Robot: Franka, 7 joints.
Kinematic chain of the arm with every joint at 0, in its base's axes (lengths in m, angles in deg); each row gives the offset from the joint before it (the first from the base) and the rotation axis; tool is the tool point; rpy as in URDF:
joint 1: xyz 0 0 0.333 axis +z
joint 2: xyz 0 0 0 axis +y
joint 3: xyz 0 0 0.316 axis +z
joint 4: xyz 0.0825 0 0 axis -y
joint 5: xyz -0.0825 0 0.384 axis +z
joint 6: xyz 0 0 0 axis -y
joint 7: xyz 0.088 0 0 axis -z
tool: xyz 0 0 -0.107 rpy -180 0 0
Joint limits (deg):
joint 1: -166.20..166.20
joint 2: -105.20..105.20
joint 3: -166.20..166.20
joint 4: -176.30..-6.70
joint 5: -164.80..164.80
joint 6: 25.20..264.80
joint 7: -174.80..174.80
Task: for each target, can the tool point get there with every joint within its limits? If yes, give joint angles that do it. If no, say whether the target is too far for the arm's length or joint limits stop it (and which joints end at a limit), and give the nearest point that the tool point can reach.
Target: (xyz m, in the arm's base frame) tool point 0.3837 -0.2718 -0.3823
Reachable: no: joint limits stop it (at a limit: joint 2) | nearest point 0.3700 -0.2621 -0.3328 | short by 0.052 m
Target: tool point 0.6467 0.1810 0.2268
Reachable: yes | joints 51.45 44.89 -42.98 -97.74 54.58 126.90 73.10
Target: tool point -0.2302 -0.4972 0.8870
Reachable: yes | joints -135.17 26.51 48.92 -54.33 14.78 223.31 -101.54
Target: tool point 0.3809 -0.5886 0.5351
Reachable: yes | joints -94.18 27.91 53.90 -88.02 -108.56 106.39 -130.36
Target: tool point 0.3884 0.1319 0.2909
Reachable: yes | joints 52.24 -11.51 -35.06 -152.81 -37.72 142.27 -59.23
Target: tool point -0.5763 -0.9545 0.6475
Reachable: no: too far | nearest point -0.4268 -0.7068 0.5659 | short by 0.301 m
